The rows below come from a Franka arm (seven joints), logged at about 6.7 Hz.
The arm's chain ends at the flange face. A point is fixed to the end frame.
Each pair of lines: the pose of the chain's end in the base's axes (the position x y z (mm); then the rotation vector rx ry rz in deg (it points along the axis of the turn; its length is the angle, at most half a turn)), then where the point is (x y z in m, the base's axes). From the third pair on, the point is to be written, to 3 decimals.
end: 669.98 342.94 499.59 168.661 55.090 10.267
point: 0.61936 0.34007 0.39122
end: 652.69 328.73 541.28 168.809 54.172 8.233
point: 0.59984 0.32530 0.43399
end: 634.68 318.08 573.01 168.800 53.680 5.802
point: 0.579 0.314 0.467
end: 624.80 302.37 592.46 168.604 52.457 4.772
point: 0.568 0.297 0.487
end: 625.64 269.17 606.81 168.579 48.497 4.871
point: 0.570 0.265 0.501
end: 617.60 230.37 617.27 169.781 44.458 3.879
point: 0.561 0.229 0.512
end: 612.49 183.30 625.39 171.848 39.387 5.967
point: 0.558 0.187 0.519
